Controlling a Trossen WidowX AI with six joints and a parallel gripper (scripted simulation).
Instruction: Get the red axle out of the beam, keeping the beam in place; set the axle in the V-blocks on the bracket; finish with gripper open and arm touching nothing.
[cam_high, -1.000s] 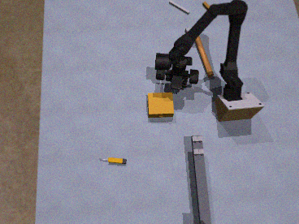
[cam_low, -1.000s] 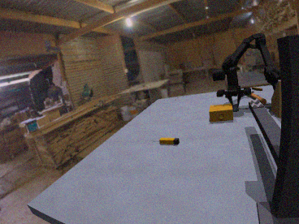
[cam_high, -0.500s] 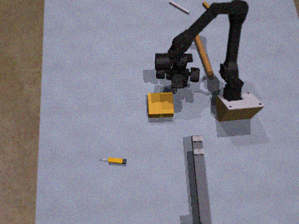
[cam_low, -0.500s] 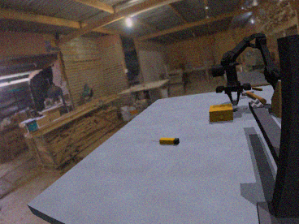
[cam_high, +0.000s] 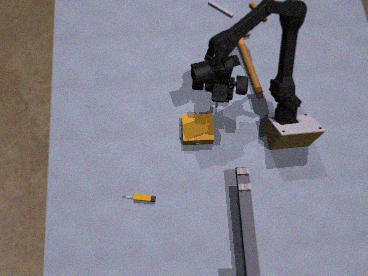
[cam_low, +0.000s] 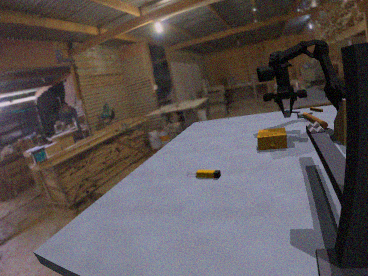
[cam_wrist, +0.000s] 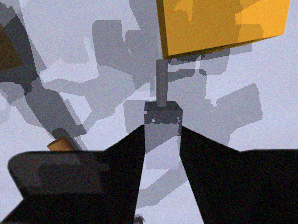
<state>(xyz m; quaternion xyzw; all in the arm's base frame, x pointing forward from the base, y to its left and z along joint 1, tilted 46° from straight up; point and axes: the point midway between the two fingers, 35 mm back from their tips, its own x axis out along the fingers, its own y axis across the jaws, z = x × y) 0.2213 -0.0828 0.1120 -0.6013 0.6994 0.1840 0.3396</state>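
Right now the orange block is 9 cm ahead of my gripper tip, 10 cm to the left of it and 6 cm below it. Round my gripper tip: yellow tool: 32 cm ahead, 32 cm to the left, 7 cm below; grey block: 1 cm ahead, 2 cm to the left, 1 cm above.
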